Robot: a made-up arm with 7 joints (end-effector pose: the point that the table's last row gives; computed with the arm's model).
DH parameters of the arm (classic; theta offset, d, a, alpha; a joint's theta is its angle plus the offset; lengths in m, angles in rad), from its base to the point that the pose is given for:
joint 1: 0 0.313 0 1.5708
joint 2: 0 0.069 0 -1.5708
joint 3: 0 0.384 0.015 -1.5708
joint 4: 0 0.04 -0.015 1.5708
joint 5: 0 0.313 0 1.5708
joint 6: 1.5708 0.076 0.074 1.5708
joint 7: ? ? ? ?
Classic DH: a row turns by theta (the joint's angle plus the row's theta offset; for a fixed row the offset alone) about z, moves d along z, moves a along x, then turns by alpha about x.
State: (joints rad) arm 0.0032 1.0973 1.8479 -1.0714 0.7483 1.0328 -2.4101
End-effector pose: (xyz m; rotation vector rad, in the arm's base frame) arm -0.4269 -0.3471 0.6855 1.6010 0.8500 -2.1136
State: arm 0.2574 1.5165 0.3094 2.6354 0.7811 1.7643 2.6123
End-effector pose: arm -0.0871 -0.1039 0.5083 -0.1746 0.9584 0.2586
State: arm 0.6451 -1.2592 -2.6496 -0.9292 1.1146 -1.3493 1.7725
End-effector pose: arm 0.5658 0.3706 0.3185 0.7295 -0.9159 1.1967
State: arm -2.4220 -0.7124 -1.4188 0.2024 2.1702 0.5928 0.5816
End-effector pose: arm -0.5518 -0.1974 0.8238 -0.0067 -1.8260 1.8290
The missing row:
joint 7: 0 0.01 0 0
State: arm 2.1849 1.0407 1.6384 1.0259 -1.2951 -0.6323 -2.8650
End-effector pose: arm 0.1317 -0.5733 0.6447 -1.0947 0.4378 1.0816
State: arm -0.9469 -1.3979 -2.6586 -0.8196 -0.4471 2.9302 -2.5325
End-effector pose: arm 0.3406 -0.3971 0.2230 -2.4830 1.6836 0.5138
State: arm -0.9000 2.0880 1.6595 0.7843 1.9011 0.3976 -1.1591
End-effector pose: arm -0.1059 0.5474 -0.0552 -0.9575 -2.9919 0.0296
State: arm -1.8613 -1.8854 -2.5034 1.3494 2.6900 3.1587 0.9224
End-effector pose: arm -0.4159 -0.3293 0.3203 -0.2056 0.9055 1.3619
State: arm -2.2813 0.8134 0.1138 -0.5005 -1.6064 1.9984 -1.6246
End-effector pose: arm 0.3952 0.4265 0.5678 -1.7014 -0.3258 -2.0617
